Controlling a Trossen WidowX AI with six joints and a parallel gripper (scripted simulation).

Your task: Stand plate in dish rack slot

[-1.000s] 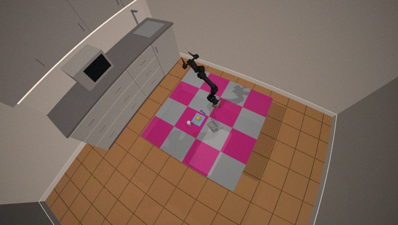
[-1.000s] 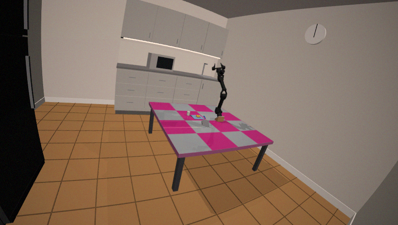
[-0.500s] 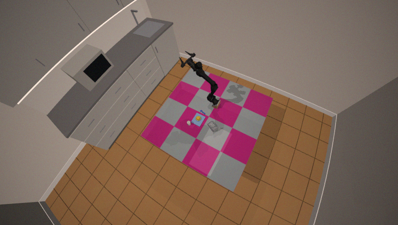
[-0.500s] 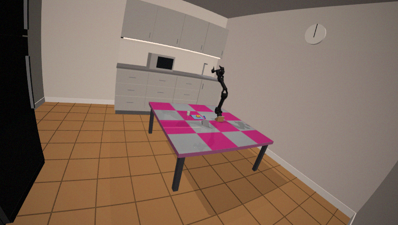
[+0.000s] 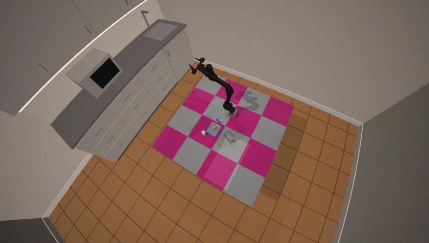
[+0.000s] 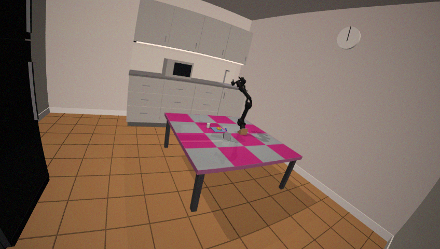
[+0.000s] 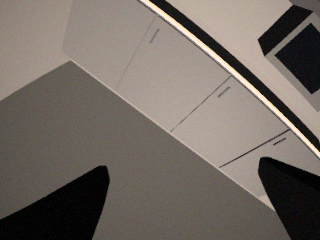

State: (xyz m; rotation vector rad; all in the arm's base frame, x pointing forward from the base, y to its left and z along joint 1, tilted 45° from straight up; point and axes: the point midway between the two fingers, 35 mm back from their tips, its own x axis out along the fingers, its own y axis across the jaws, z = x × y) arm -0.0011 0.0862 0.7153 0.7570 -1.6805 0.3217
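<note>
Now: the yellow plate 35 cm ahead of my gripper tip, 33 cm to the left of it and 62 cm below it. Also, from my gripper tip: blue mat (36 cm ahead, 33 cm to the left, 63 cm below); then blue spoon (24 cm ahead, 34 cm to the left, 63 cm below); then small white cup (45 cm ahead, 25 cm to the left, 61 cm below).
</note>
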